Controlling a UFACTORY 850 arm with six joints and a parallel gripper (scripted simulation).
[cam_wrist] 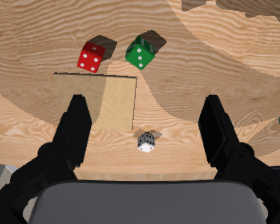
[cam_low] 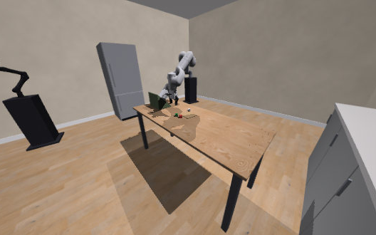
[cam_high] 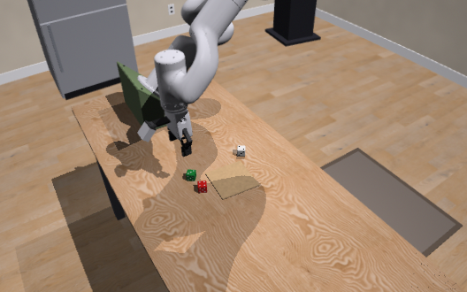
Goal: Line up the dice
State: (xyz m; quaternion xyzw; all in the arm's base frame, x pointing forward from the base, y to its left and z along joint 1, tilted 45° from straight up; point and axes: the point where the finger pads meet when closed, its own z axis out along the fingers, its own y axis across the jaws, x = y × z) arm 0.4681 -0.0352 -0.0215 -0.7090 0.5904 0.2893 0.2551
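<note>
Right now the green die is 2 cm to the left of my hand and 14 cm below it. Round my hand: tan mat (7 cm ahead, 15 cm to the left, 16 cm below); then red die (7 cm ahead, 4 cm to the left, 14 cm below); then white die (4 cm behind, 24 cm to the left, 14 cm below).
</note>
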